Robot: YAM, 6 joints.
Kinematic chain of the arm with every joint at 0, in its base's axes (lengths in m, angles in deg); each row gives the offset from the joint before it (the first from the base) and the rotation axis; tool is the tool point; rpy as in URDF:
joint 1: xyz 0 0 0.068 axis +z
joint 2: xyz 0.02 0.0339 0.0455 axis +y
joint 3: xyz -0.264 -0.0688 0 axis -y
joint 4: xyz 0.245 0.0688 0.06 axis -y
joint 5: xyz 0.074 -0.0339 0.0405 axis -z
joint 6: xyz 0.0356 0 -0.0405 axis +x
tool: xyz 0 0 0 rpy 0 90 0
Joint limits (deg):
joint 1: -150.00..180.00
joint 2: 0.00..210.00
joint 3: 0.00..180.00
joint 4: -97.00..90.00
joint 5: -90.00..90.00
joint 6: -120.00..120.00
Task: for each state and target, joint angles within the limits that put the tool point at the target. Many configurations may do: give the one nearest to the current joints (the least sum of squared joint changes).
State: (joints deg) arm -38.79 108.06 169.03 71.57 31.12 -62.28
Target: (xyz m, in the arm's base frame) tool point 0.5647 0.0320 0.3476
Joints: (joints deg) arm 4.99 152.64 144.89 62.94 28.94 -62.28
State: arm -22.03 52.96 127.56 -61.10 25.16 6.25
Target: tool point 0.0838 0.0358 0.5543
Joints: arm 25.69 60.57 114.95 -66.65 6.55 6.25
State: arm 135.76 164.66 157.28 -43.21 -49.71 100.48
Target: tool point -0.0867 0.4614 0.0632
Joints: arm 97.46 152.03 120.06 -72.17 -47.03 100.48
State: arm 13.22 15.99 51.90 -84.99 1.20 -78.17
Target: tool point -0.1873 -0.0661 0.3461
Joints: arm 18.98 0.00 90.84 -96.86 2.56 -78.17
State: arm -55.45 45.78 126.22 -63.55 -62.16 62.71
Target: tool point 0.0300 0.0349 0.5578
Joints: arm -83.46 48.30 115.61 -68.66 -71.60 62.71
